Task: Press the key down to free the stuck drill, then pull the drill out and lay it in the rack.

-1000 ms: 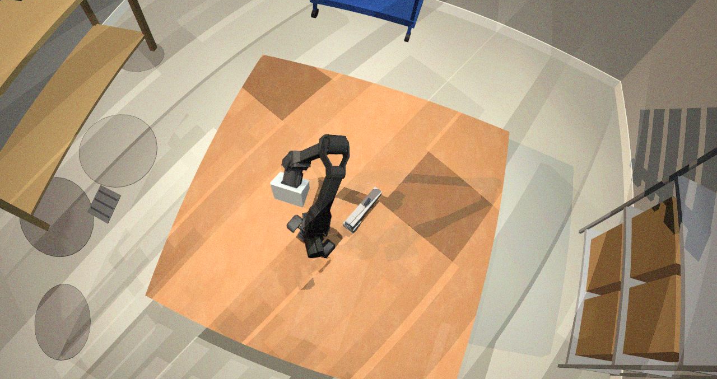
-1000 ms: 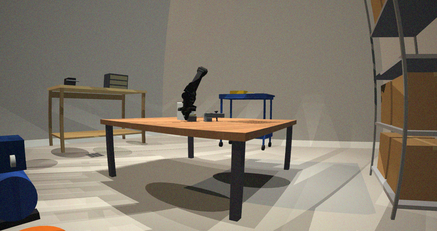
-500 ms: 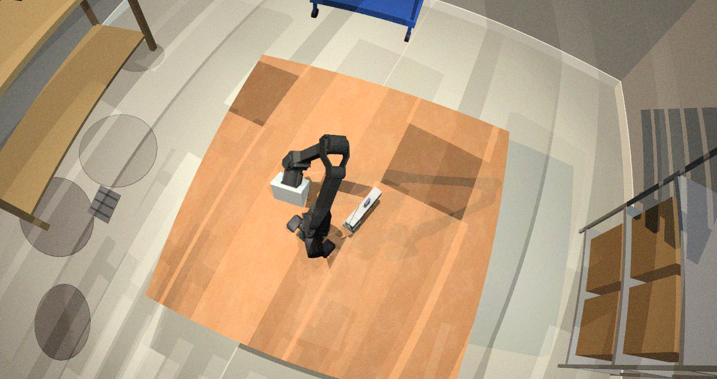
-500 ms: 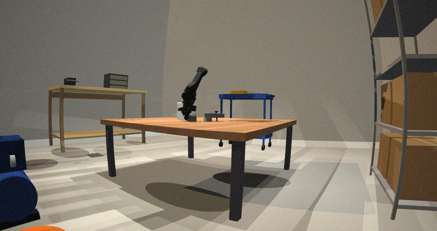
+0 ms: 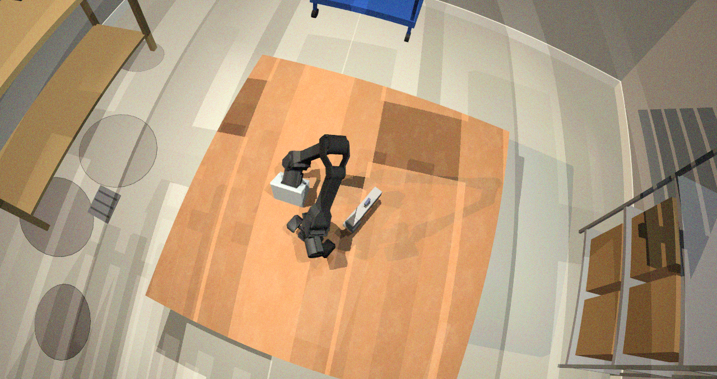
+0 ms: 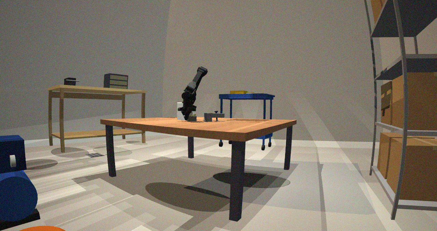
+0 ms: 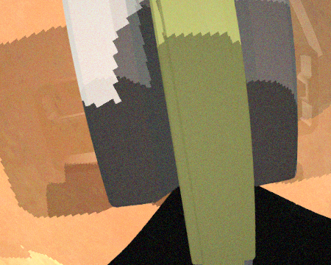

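Now: gripper tip 1 cm short of the drill, 4 cm to the right of it and 4 cm below it. The rest, counted from my gripper tip: dark key: 16 cm ahead, 20 cm to the left, 4 cm above; grey housing: 15 cm ahead, 18 cm to the left, 3 cm above; small grey rack: 2 cm ahead, 5 cm to the left, 1 cm above.
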